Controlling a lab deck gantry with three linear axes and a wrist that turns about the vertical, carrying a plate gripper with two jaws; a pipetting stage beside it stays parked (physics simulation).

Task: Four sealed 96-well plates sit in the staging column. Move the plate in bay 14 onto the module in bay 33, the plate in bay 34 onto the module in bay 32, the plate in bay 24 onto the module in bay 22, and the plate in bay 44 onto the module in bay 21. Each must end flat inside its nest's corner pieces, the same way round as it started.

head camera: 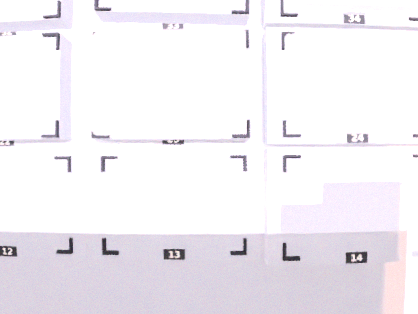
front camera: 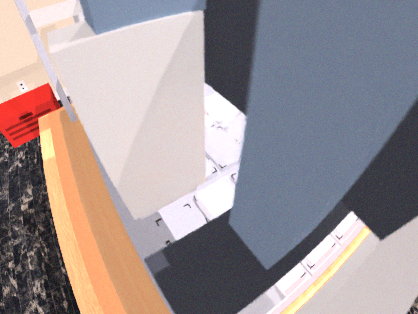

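Places are measured from the robot's base along level axes (x back, y right, z up), in centimetres.
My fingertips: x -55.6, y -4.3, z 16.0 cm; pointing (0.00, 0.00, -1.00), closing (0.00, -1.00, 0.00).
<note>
Ahead of a thing's pixels: the offset from my fingertips to its top centre. "*": to the spot under its first point.
The gripper shows in the front view as a large dark body under a thick blue column, close to the camera; its jaws and anything between them are hidden, so open or shut cannot be told. In the head view, bay 14 @(* dx +4.7, dy +1.2, dz -14.5 cm) (head camera: 305, 220), bay 24 @(* dx +1.3, dy -10.3, dz -13.1 cm) (head camera: 350, 85) and part of bay 34 @(* dx +1.4, dy -17.3, dz -13.4 cm) (head camera: 345, 5) are at the right; glare hides whether plates lie there. The nest in bay 33 @(* dx +16.2, dy -17.6, dz -14.1 cm) (head camera: 172, 5) is partly in view at the top. The nest in bay 22 @(* dx +29.3, dy -10.9, dz -14.1 cm) (head camera: 25, 85) is cut off at the left. Bays 44, 32 and 21 cannot be made out.
A washed-out white block @(dx +16.3, dy -10.7, dz -12.7 cm) (front camera: 215, 196) (head camera: 170, 85) stands at bay 23. Bay 13 @(* dx +16.5, dy -0.5, dz -16.0 cm) (head camera: 172, 200) lies below it in the head view. A pale upright panel (front camera: 145, 115) blocks much of the front view. The wooden bench edge (front camera: 90, 210) and a red cabinet (front camera: 30, 112) are at the left.
</note>
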